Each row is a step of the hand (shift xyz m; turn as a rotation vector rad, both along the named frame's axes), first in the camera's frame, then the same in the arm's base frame.
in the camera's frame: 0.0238 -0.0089 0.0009 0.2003 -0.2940 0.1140
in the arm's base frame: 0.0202 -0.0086 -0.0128 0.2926 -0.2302 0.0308
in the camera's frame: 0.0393 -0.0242 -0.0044 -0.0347 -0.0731 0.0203
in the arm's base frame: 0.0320 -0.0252 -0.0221 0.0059 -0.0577 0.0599
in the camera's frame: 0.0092 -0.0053 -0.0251 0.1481 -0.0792 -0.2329
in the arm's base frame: -0.0079 -0.0152 -0.0212 -0.0196 -0.1704 -0.2303
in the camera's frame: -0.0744 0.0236 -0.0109 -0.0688 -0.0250 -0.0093
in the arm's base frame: -0.0672 0.0197 0.0361 -0.0499 -0.0244 0.0486
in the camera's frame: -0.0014 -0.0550 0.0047 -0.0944 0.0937 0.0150
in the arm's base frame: 0.0158 -0.0485 0.0213 -0.0830 0.0949 0.0450
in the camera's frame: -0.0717 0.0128 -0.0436 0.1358 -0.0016 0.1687
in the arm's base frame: -0.0833 -0.0034 0.0160 0.2067 0.0616 0.0195
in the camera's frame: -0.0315 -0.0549 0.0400 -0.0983 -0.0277 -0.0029
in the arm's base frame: 0.0161 -0.0333 0.0651 -0.0667 -0.0234 0.0737
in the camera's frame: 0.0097 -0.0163 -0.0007 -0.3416 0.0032 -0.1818
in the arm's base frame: 0.0107 -0.0155 -0.0020 -0.3659 -0.0587 0.1116
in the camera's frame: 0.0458 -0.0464 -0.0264 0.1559 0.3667 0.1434
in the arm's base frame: 0.0284 -0.0545 -0.0342 0.1129 0.3882 -0.1260
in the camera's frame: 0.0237 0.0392 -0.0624 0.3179 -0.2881 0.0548
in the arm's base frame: -0.0321 0.0102 -0.0697 0.3395 -0.2523 -0.0904
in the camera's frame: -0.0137 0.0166 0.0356 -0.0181 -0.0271 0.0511
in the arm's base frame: 0.0084 0.0299 0.0277 0.0260 -0.0038 0.0546
